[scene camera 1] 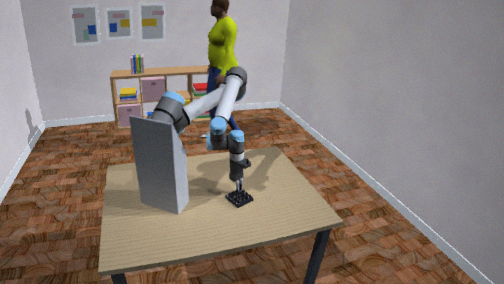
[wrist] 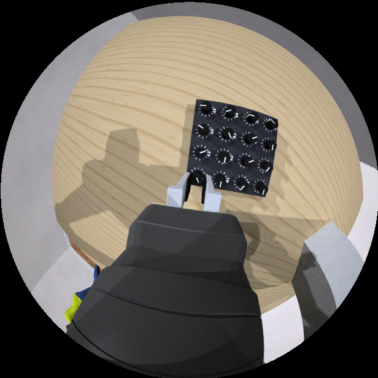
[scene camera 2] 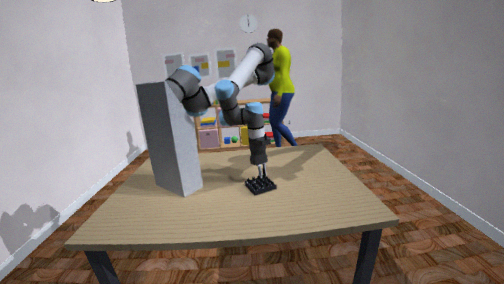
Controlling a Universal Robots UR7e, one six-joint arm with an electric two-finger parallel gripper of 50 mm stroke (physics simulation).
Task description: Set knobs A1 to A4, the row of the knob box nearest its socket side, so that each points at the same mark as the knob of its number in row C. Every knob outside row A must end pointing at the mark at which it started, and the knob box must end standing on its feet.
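Seen in the pictures: gripper, fingertip midpoint: (scene camera 1: 239, 189) (scene camera 2: 262, 176); arm's base, link origin: (scene camera 1: 155, 132) (scene camera 2: 161, 102).
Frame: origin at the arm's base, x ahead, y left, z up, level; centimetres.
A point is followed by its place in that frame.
The black knob box (scene camera 1: 239, 198) {x 41.1, y 5.0, z -38.2 cm} (scene camera 2: 260, 185) {x 42.5, y 3.3, z -37.5 cm} (wrist: 235, 145) stands flat on the table. In the wrist view, row A is its left column: A1 (wrist: 198, 176) is lowest, its line pointing down and slightly right; A2 (wrist: 201, 152) has a slanted line, A3 (wrist: 203, 129) points up-left, A4 (wrist: 206, 107) left. Row C is the third column: C1 (wrist: 242, 183) points down-left, C2 (wrist: 247, 161) and C3 (wrist: 250, 138) right and slightly up; C4 (wrist: 251, 117) is hard to read. My gripper (scene camera 1: 239, 190) {x 40.3, y 13.8, z -38.5 cm} (scene camera 2: 262, 176) {x 40.3, y 13.8, z -38.5 cm} (wrist: 196, 182) is partly open, pointing down, fingertips on either side of A1, gripping nothing.
The table (scene camera 1: 210, 235) {x 29.4, y -21.4, z -41.0 cm} (scene camera 2: 220, 220) {x 34.0, y -19.2, z -41.0 cm} (wrist: 145, 80) carries the box. A tall grey pedestal (scene camera 1: 157, 165) {x 2.1, y -6.7, z -13.9 cm} (scene camera 2: 172, 145) {x 9.7, y -8.8, z -16.8 cm} (wrist: 332, 270) stands beside it, bearing the arm. A person in a yellow top (scene camera 1: 222, 42) (scene camera 2: 283, 70) is behind the table, near a shelf unit (scene camera 1: 165, 71).
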